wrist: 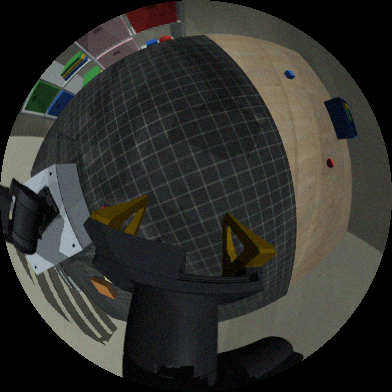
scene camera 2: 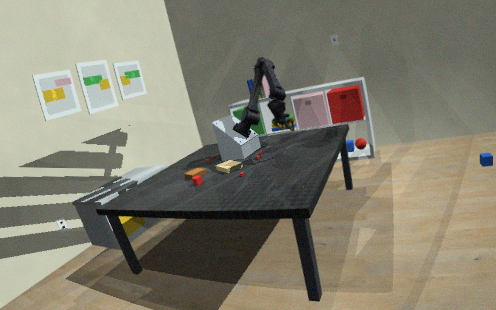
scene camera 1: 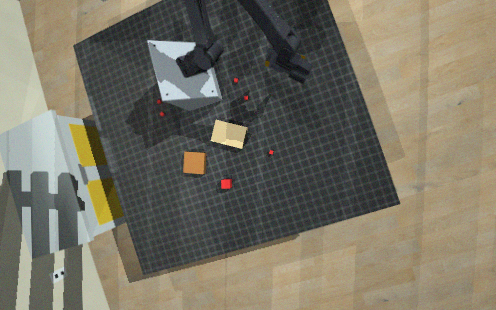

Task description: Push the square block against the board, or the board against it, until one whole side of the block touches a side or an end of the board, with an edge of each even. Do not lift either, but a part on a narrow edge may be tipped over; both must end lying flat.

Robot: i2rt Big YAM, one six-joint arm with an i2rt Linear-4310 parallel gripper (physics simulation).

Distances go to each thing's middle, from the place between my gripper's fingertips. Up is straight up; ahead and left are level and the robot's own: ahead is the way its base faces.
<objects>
The pale tan board (scene camera 1: 230, 134) is 140 mm ahead of my hand, 370 mm to the right of it and 120 mm below it.
</objects>
